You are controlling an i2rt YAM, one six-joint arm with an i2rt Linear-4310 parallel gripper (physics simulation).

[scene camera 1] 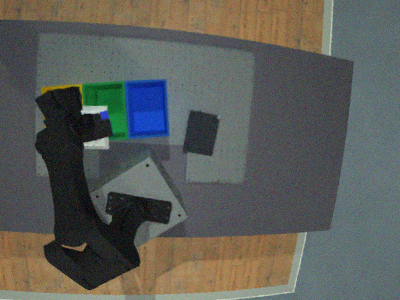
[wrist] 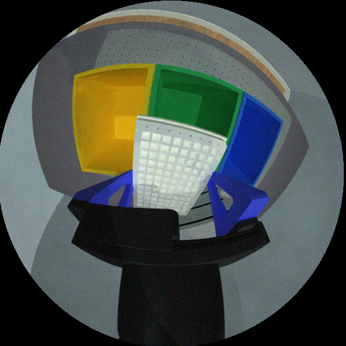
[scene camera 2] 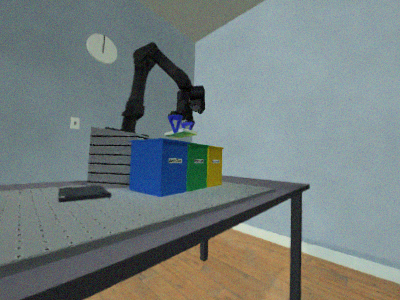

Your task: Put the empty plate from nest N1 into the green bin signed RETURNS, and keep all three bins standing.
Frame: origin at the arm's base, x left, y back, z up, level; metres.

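Where they show: gripper, between the fingertips: (scene camera 2: pixel 181 135); arm's base, origin of its link: (scene camera 1: pixel 139 207) (scene camera 2: pixel 127 133).
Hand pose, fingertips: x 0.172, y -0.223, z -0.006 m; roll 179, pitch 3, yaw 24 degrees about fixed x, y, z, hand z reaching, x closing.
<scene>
Things, the pixels of their top centre, and the offset from my fingertips. Level surfaces: height alone.
- plate, centre of its top: (scene camera 1: pixel 92 128) (scene camera 2: pixel 180 130) dz +0.020, dx +0.000, dy +0.004 m
- green bin, centre of its top: (scene camera 1: pixel 105 111) (scene camera 2: pixel 183 144) dz -0.048, dx -0.017, dy -0.047 m
- blue bin, centre of its top: (scene camera 1: pixel 147 108) (scene camera 2: pixel 159 141) dz -0.048, dx -0.144, dy -0.079 m
- dark nest, centre of its top: (scene camera 2: pixel 83 189) (scene camera 1: pixel 201 133) dz -0.213, dx -0.365, dy -0.027 m
- perforated board, height of its surface: dz -0.227 m
- table, height of its surface: dz -0.241 m
My gripper (scene camera 1: pixel 97 127) (scene camera 2: pixel 181 130) (wrist: pixel 170 173) is shut on the white plate with its blue fingers. The plate (scene camera 1: pixel 96 144) (scene camera 2: pixel 175 134) (wrist: pixel 172 155) is held roughly level above the bin rims, over the robot-side part of the green bin in the wrist view. The green bin (scene camera 1: pixel 107 94) (scene camera 2: pixel 196 175) (wrist: pixel 182 102) stands upright between the yellow bin (scene camera 1: pixel 61 89) (scene camera 2: pixel 214 172) (wrist: pixel 107 120) and the blue bin (scene camera 1: pixel 146 107) (scene camera 2: pixel 160 167) (wrist: pixel 255 135), both upright. The bin labels are too blurred to read. The dark nest (scene camera 1: pixel 201 133) (scene camera 2: pixel 84 194) holds no plate.
The grey base block (scene camera 1: pixel 155 185) (scene camera 2: pixel 107 162) stands on the robot side of the bins. The arm covers part of the yellow bin in scene camera 1. The bins and nest rest on a perforated board (scene camera 1: pixel 220 90) (scene camera 2: pixel 115 215) (wrist: pixel 150 47) on the table (scene camera 1: pixel 295 140).
</scene>
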